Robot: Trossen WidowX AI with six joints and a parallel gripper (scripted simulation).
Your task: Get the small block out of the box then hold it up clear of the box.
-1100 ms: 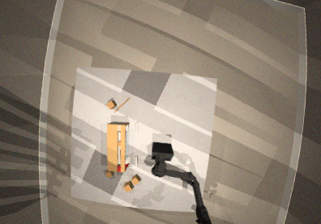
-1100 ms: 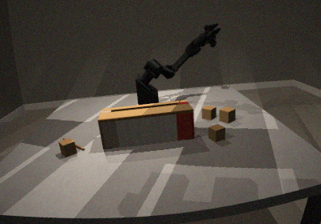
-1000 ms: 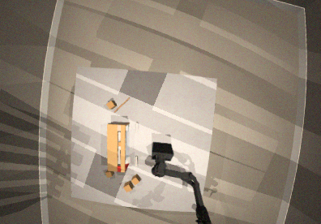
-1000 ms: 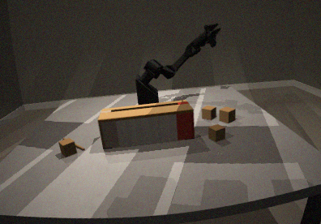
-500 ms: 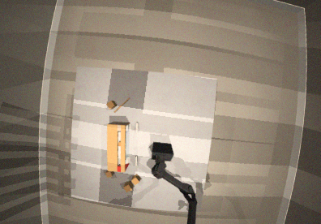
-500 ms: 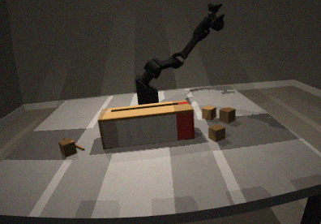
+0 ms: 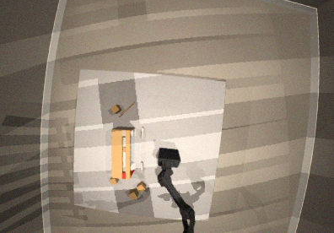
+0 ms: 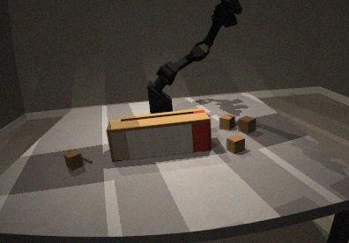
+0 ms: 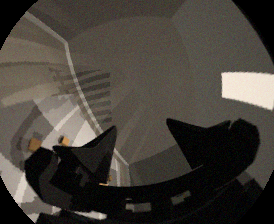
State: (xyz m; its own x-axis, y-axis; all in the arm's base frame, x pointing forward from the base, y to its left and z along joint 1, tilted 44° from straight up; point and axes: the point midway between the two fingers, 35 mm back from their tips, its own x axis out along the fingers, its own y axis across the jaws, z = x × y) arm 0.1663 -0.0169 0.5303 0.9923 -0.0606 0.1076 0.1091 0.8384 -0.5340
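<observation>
My gripper tip is now 11 cm short of the box, 35 cm to the left of it and 51 cm above it.
</observation>
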